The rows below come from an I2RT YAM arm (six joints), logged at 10 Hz.
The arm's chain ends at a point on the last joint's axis. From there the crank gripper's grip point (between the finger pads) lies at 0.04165 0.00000 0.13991 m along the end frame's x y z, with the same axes.
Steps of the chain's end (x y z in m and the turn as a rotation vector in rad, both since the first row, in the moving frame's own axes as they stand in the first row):
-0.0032 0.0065 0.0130 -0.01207 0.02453 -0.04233
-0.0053 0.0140 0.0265 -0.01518 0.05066 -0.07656
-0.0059 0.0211 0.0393 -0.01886 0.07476 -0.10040
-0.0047 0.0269 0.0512 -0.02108 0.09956 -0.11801
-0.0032 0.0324 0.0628 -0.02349 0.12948 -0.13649
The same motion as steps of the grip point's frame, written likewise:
0.0002 0.0063 0.0119 -0.01207 0.02453 -0.04233
0.0017 0.0126 0.0242 -0.01518 0.05066 -0.07656
0.0043 0.0190 0.0358 -0.01886 0.07476 -0.10040
0.0089 0.0241 0.0464 -0.02108 0.09956 -0.11801
0.0143 0.0287 0.0563 -0.02349 0.12948 -0.13649

